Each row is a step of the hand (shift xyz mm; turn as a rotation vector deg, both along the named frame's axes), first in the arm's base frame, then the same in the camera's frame.
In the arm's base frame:
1: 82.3 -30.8 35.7 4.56 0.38 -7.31
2: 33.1 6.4 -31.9 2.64 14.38 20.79
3: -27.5 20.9 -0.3 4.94 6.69 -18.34
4: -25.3 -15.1 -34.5 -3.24 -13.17 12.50
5: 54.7 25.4 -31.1 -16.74 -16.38 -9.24
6: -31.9 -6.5 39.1 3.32 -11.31 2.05
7: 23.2 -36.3 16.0 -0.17 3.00 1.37
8: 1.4 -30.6 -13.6 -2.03 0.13 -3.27
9: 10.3 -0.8 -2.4 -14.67 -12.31 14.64
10: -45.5 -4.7 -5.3 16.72 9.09 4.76
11: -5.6 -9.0 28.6 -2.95 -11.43 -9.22
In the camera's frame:
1: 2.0 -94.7 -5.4 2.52 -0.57 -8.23
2: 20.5 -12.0 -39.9 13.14 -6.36 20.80
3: 8.5 30.2 14.5 9.05 5.95 -16.98
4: -21.9 31.0 -24.8 -14.03 -7.02 9.70
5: 46.4 -24.1 -43.3 -21.10 12.58 -5.50
6: -20.5 7.8 45.9 -9.20 -7.43 -1.80
7: -25.1 -38.4 -2.0 2.62 0.55 1.94
8: -26.9 -5.5 -19.3 -0.50 3.15 -2.16
9: 3.4 -7.9 -6.2 -17.82 1.95 16.11
10: -21.8 38.9 11.4 14.64 -13.06 -0.08
11: -12.0 -10.6 26.0 -11.17 2.63 -9.63

